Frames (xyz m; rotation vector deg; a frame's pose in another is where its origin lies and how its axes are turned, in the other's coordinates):
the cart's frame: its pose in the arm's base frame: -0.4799 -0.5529 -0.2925 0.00 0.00 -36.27
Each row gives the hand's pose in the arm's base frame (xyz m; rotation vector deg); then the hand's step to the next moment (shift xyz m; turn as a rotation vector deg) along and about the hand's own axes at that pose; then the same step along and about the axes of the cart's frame.
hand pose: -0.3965 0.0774 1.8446 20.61 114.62 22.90
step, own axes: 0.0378 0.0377 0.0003 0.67 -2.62 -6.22
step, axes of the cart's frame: -0.0401 0.0323 -0.0141 -3.21 -5.89 0.99
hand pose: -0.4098 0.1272 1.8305 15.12 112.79 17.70
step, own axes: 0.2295 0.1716 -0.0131 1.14 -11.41 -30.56
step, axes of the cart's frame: -0.2163 0.1319 -0.1345 -15.45 -27.84 7.19
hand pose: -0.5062 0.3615 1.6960 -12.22 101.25 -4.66
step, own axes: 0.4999 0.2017 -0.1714 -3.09 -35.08 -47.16
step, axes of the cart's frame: -0.2834 -0.0927 -0.4807 -12.11 -54.46 18.76
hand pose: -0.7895 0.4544 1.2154 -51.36 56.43 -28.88
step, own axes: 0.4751 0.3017 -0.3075 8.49 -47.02 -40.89
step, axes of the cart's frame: 0.1428 -0.2709 -0.5635 4.37 -57.73 24.56
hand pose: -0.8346 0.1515 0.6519 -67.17 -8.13 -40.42
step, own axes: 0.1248 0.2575 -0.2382 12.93 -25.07 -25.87
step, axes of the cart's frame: 0.2742 -0.0606 -0.2444 11.05 -33.32 15.25
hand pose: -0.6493 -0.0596 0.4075 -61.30 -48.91 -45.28
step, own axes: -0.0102 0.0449 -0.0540 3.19 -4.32 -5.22
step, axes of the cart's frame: 0.0584 -0.0033 -0.0403 2.88 -6.08 3.29
